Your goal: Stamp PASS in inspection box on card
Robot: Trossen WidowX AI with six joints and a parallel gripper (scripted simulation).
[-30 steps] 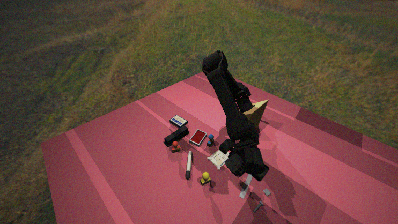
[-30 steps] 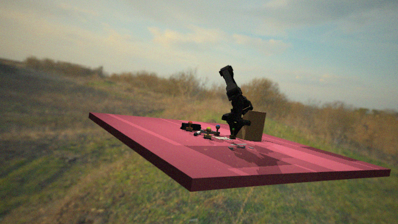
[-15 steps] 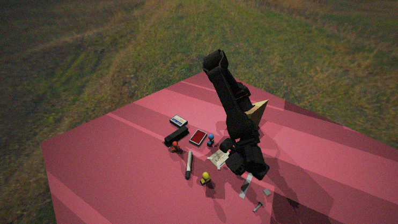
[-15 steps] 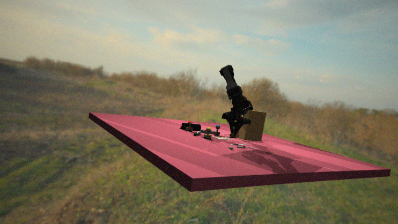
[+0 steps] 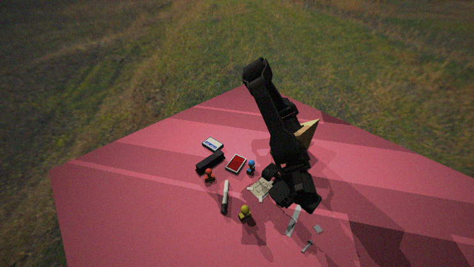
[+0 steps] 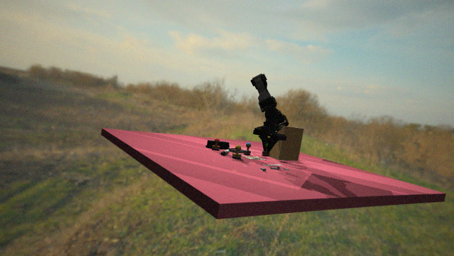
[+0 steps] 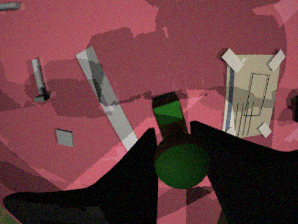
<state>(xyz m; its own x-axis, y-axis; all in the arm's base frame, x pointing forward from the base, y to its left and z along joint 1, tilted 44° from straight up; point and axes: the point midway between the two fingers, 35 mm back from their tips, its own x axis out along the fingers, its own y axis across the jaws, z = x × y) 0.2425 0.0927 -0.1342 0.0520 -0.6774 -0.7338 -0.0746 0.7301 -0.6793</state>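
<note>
Now: the red ink pad 1 cm ahead of my gripper tip, 26 cm to the right of it and 5 cm below it. The rest, counted from my gripper tip: grey strip 1 cm behind, 5 cm to the left, 5 cm below; then cream card 10 cm to the right, 6 cm below; then green-knobbed stamp right at my gripper tip.
</note>
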